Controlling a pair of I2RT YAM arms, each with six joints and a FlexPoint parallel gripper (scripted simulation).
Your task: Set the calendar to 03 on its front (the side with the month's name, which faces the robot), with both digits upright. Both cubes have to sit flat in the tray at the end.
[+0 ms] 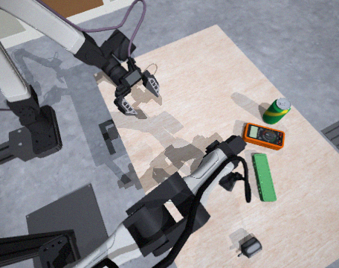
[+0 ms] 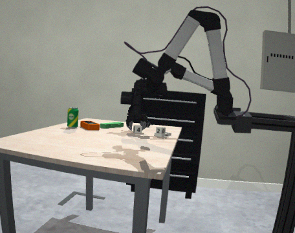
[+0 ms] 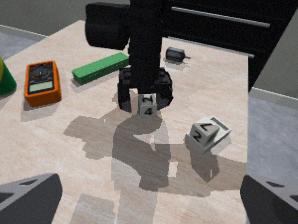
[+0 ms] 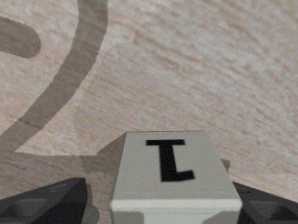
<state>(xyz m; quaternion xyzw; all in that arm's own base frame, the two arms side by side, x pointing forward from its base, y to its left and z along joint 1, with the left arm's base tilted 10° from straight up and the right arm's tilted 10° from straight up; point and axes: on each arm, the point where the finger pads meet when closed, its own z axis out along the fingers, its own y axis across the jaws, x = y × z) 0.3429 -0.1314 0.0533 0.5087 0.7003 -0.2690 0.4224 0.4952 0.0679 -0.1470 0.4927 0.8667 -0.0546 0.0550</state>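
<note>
The white tray is 160 mm behind my right hand and 10 mm below it. Round my right hand: black plug adapter: 280 mm to the right, 10 mm ahead; green bar: 190 mm ahead, 100 mm to the right, 10 mm below.
</note>
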